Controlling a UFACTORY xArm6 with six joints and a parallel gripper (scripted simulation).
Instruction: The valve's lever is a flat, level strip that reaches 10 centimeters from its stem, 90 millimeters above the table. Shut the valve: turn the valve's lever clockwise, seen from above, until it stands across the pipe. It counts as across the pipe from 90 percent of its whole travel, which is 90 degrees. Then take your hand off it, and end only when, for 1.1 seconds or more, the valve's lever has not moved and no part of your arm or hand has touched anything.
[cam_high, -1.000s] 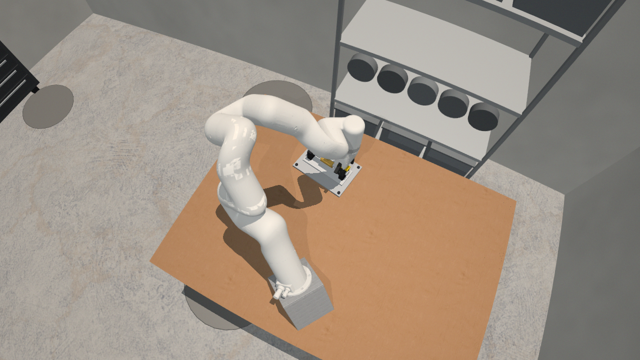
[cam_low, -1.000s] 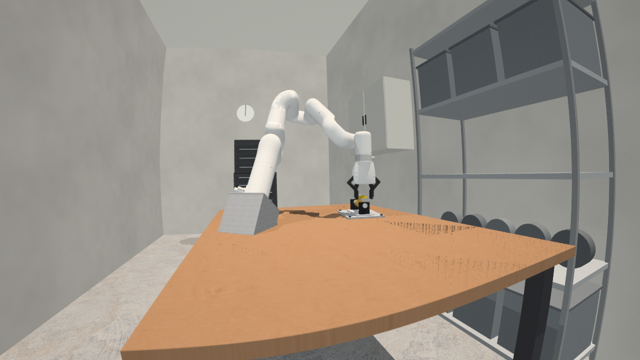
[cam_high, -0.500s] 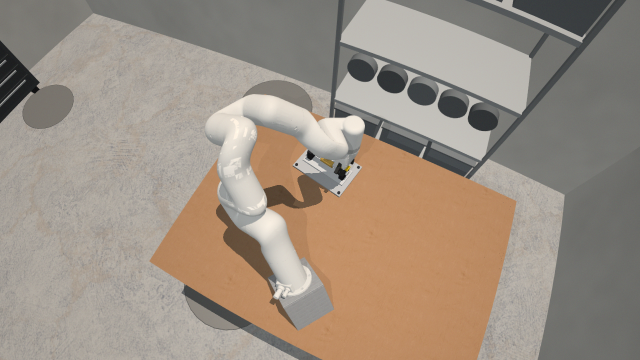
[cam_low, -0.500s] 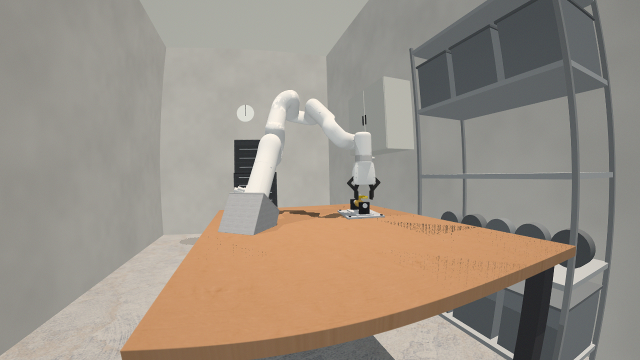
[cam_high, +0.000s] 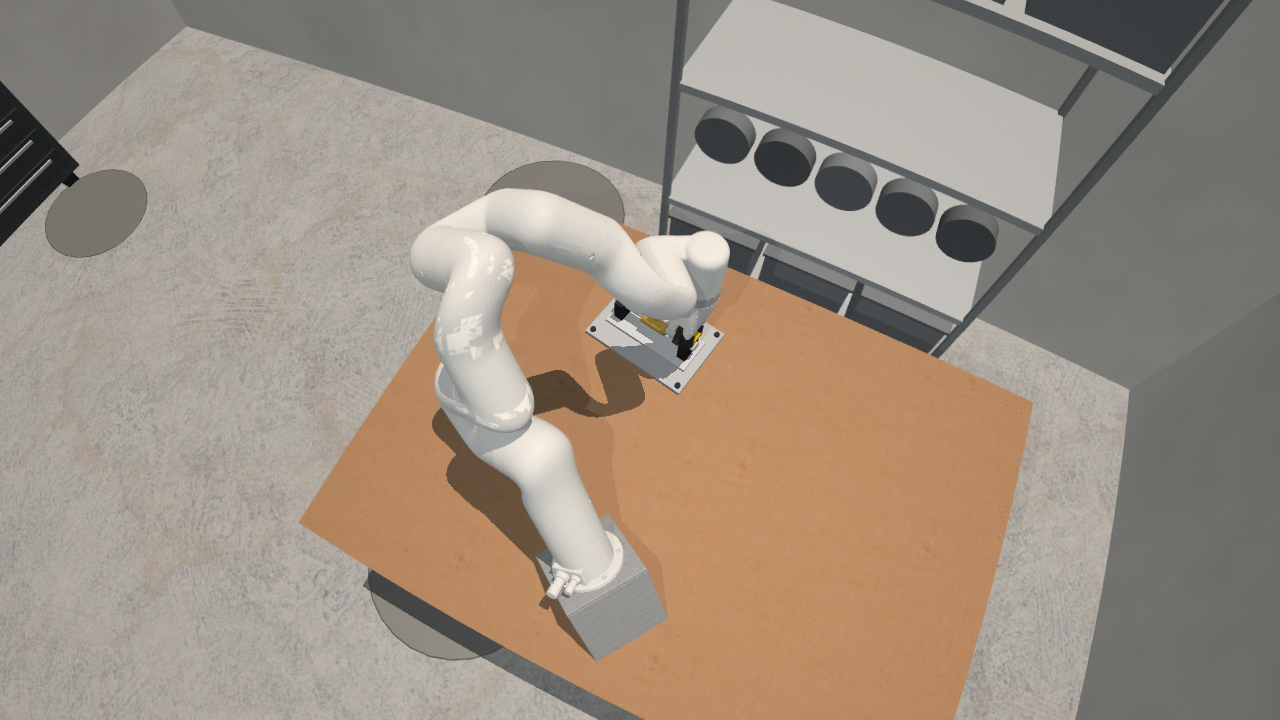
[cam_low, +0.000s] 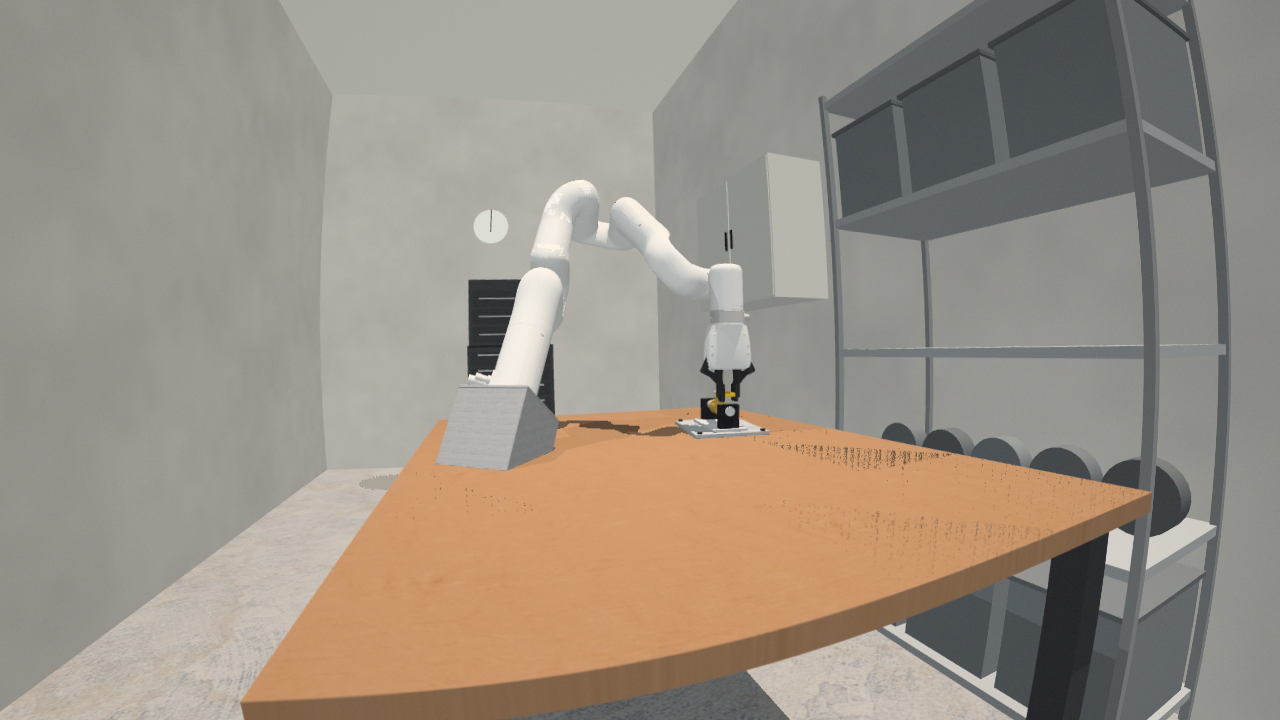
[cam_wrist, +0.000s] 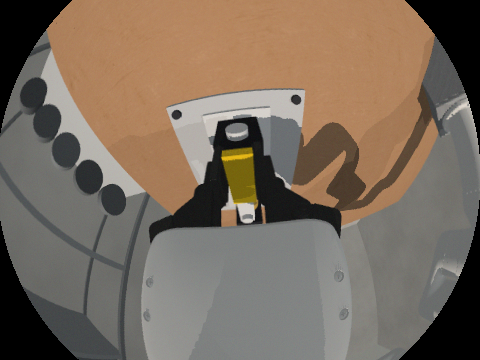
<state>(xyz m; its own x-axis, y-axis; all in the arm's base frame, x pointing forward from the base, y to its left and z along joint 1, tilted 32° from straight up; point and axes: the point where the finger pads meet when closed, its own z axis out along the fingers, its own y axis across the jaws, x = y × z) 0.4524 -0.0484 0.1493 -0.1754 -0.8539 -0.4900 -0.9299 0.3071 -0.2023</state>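
The valve lever lies 5 cm to the left of my hand and 1 cm ahead of it.
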